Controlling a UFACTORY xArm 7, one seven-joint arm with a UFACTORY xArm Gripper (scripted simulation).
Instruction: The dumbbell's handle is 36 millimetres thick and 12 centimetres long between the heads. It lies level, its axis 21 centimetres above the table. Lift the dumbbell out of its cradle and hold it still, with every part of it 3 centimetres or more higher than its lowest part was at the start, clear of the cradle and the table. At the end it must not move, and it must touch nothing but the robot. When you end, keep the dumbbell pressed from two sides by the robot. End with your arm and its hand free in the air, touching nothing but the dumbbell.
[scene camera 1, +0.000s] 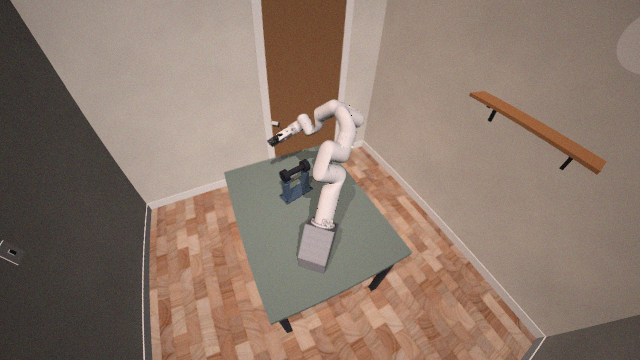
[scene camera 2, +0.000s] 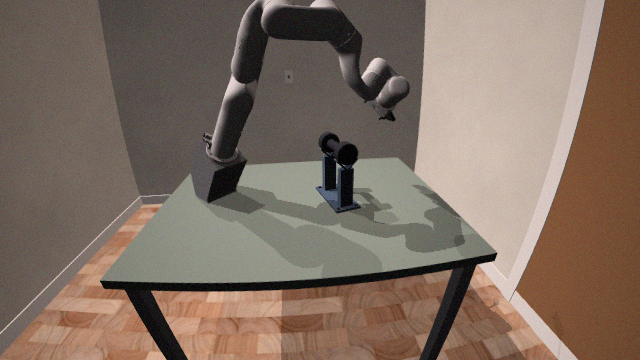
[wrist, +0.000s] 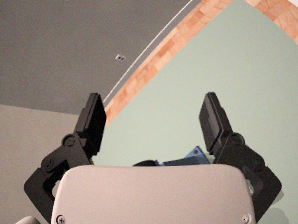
Note:
In view: my gripper (wrist: 152, 104) and a black dumbbell (scene camera 2: 346, 154).

